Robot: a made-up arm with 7 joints. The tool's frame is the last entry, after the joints.
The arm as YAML. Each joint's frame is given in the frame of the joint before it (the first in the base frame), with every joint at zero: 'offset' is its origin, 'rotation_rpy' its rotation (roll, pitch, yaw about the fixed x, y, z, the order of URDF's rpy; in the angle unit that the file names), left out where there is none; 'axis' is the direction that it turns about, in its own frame. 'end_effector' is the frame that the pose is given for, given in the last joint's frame.
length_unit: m
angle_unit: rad
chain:
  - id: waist
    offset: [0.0, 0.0, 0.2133]
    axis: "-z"
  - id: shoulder
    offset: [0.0, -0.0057, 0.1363]
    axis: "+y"
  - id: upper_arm
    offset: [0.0, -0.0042, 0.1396]
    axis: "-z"
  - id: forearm
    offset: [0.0, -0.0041, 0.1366]
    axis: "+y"
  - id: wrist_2
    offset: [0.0, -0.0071, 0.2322]
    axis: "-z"
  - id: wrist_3
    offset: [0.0, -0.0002, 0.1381]
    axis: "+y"
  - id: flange
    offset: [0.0, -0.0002, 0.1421]
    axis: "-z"
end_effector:
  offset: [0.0, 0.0, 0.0]
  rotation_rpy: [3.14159, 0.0, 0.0]
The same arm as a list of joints. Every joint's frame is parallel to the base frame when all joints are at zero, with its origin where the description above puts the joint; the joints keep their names.
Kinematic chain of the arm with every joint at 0, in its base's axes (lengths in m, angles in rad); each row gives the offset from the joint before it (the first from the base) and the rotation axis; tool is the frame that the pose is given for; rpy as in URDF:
waist: xyz 0 0 0.2133 axis -z
shoulder: xyz 0 -0.0057 0.1363 axis +y
upper_arm: xyz 0 -0.0042 0.1396 axis -z
forearm: xyz 0 -0.0041 0.1366 axis +y
wrist_2: xyz 0 -0.0071 0.2322 axis -z
wrist_3: xyz 0 -0.0002 0.1381 axis +y
flange: xyz 0 -0.0002 0.1421 axis -z
tool: xyz 0 0 0 rpy 3.1416 0 0

